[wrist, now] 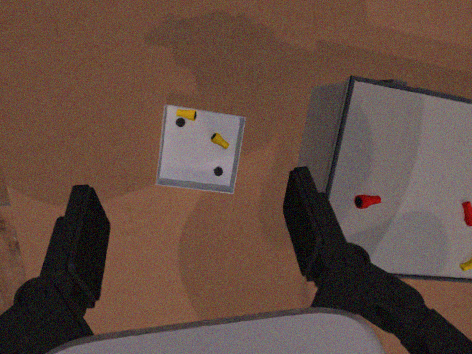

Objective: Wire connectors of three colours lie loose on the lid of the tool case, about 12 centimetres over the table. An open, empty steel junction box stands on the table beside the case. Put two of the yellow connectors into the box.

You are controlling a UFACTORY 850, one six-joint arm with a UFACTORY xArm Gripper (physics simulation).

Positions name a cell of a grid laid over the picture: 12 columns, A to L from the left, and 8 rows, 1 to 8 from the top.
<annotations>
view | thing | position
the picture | my gripper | E5
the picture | tool case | J4
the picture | steel junction box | E4
</annotations>
